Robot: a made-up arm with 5 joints. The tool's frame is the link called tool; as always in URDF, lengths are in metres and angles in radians. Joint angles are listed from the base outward. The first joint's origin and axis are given. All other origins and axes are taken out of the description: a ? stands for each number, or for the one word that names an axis. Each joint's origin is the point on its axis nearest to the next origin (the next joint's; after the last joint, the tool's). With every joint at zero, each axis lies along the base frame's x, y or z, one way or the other. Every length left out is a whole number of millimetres.
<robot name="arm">
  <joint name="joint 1" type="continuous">
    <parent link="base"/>
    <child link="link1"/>
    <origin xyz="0.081 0 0.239"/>
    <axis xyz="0 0 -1"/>
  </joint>
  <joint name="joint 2" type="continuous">
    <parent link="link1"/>
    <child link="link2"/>
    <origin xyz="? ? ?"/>
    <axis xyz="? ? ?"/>
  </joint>
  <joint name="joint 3" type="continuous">
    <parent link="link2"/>
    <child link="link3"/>
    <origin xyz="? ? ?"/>
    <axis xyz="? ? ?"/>
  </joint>
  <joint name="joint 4" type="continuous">
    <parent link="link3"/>
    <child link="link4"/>
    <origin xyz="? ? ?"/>
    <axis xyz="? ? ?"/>
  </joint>
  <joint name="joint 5" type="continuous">
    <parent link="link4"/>
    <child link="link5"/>
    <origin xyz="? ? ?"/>
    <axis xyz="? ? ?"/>
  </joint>
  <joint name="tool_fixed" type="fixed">
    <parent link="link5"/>
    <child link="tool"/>
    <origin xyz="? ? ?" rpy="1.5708 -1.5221 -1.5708"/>
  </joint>
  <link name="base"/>
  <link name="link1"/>
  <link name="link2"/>
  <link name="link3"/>
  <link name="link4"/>
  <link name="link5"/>
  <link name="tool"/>
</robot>
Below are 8 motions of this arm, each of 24 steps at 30 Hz.
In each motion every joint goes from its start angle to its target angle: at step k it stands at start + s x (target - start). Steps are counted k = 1, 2, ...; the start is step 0. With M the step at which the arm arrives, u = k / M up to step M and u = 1 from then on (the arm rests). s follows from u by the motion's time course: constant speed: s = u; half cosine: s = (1 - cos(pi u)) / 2; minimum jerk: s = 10 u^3 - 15 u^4 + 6 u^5.
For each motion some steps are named. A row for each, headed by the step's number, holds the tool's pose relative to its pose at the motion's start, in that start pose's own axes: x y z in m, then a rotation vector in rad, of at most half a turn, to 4 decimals.
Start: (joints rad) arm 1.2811 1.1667 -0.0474 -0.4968 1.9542
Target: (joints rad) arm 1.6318 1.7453 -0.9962 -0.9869 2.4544
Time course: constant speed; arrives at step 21
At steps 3, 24:
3: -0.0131 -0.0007 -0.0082 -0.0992 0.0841 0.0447
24: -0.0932 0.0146 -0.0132 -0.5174 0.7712 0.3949

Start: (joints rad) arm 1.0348 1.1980 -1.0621 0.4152 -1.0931
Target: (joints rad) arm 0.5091 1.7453 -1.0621 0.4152 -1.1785
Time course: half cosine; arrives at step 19
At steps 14, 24:
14: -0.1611 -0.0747 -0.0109 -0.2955 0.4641 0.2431
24: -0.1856 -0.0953 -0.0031 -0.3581 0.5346 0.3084

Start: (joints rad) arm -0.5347 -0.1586 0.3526 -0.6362 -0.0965
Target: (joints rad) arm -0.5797 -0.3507 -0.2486 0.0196 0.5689
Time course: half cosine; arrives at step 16
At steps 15, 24:
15: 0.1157 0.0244 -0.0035 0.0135 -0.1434 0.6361
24: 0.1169 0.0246 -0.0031 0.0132 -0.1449 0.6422

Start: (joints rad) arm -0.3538 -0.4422 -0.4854 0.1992 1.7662
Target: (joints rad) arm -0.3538 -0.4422 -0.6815 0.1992 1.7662
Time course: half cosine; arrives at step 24
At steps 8, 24:
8: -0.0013 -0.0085 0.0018 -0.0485 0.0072 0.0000
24: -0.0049 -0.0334 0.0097 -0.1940 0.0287 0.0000

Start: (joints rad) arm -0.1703 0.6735 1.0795 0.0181 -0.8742
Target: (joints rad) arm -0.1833 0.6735 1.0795 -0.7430 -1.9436
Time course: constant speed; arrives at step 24
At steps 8, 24:
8: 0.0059 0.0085 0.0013 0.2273 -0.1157 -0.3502
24: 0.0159 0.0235 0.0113 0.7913 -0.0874 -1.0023

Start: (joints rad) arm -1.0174 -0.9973 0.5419 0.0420 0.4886
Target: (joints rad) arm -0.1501 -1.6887 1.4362 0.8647 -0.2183
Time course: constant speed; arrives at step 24
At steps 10, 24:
10: -0.0516 -0.0175 0.0382 -0.2202 0.5085 -0.2147
24: -0.1138 -0.0222 0.1095 -0.8334 1.0572 -0.6895

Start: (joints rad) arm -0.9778 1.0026 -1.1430 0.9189 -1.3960
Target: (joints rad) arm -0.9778 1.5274 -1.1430 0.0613 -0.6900
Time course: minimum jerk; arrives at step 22
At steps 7, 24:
7: -0.0014 -0.0109 -0.0197 0.0614 -0.0120 0.1327
24: -0.0099 -0.0777 -0.0845 0.3015 -0.1566 0.6994

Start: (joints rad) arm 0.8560 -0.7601 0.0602 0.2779 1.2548
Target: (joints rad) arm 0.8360 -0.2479 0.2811 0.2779 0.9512
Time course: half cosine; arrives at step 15
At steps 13, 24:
13: -0.0425 0.1224 -0.0373 0.6238 0.3265 -0.2798
24: -0.0444 0.1280 -0.0368 0.6500 0.3455 -0.2910

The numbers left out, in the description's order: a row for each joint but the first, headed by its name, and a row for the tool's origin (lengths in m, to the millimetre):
joint 2: xyz 0.03 -0.006 0, axis 0 1 0
joint 3: xyz 0.025 0 0.102, axis 0 1 0
joint 4: xyz 0.139 0 0.005, axis 0 1 0
joint 5: xyz 0.041 0 0, axis -1 0 0
tool: xyz 0 0 0

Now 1 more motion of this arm.
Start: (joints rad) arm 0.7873 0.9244 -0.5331 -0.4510 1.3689
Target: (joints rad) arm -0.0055 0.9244 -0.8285 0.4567 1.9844
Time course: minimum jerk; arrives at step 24
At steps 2, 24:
2: 0.0012 0.0002 -0.0001 0.0040 -0.0031 0.0029
24: 0.2141 0.0331 0.0817 0.5475 -0.8329 0.7613

